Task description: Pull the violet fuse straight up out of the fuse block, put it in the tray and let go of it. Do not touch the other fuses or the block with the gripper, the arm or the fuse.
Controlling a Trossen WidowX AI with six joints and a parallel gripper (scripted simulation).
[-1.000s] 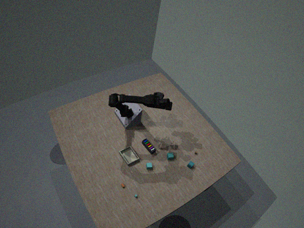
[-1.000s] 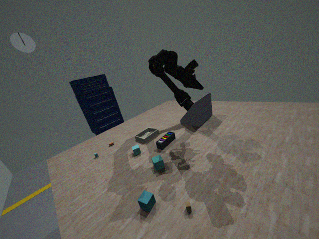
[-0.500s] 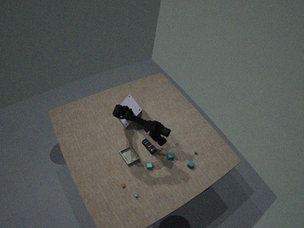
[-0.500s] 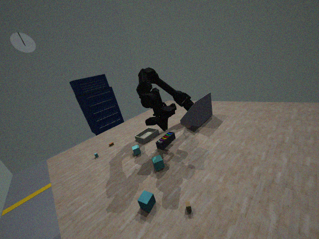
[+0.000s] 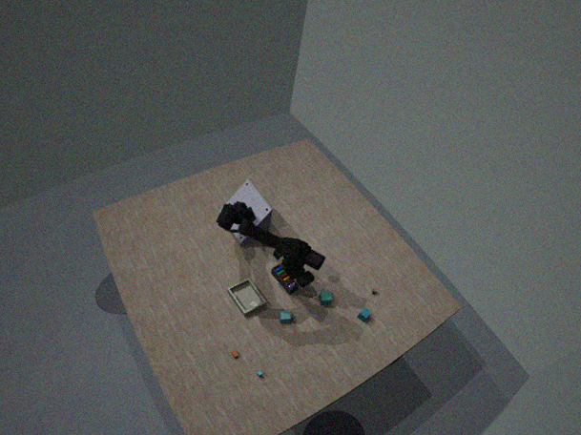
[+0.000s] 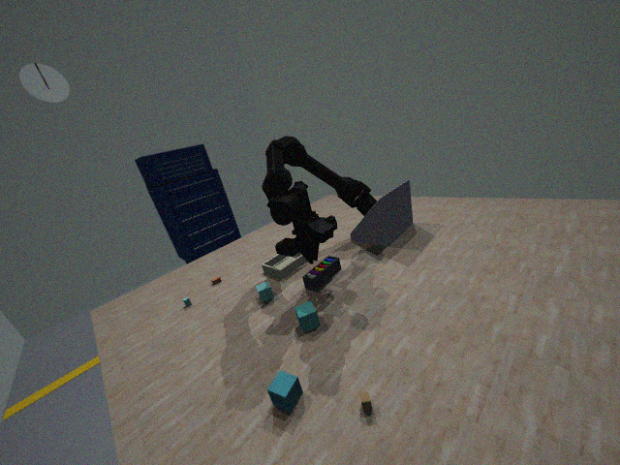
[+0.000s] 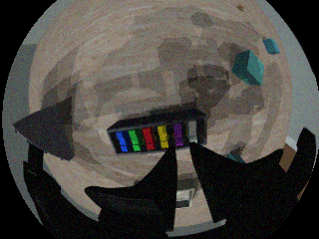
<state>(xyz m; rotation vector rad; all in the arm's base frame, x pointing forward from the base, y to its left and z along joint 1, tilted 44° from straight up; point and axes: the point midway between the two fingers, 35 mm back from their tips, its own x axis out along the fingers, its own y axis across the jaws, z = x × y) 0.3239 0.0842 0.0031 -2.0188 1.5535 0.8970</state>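
The violet fuse lies 5 cm below my gripper tip. The rest, counted from my gripper tip: brown piece 17 cm ahead, 33 cm to the left, 6 cm below; then orange piece 21 cm ahead, 32 cm to the right, 6 cm below; then grey tray 19 cm to the right, 7 cm below.
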